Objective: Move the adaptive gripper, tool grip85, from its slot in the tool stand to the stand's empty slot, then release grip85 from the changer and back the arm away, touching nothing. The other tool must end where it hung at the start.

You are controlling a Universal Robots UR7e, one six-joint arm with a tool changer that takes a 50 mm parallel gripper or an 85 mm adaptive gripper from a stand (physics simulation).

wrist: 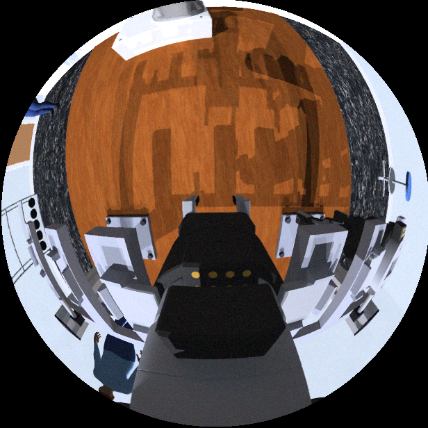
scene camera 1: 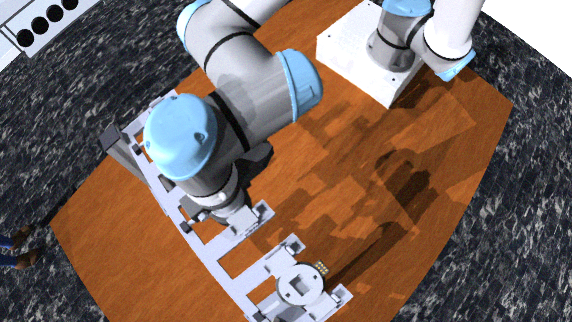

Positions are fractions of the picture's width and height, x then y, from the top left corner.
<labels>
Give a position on a tool stand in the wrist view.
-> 0.27, 0.59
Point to an adaptive gripper grip85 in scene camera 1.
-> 0.52, 0.88
</labels>
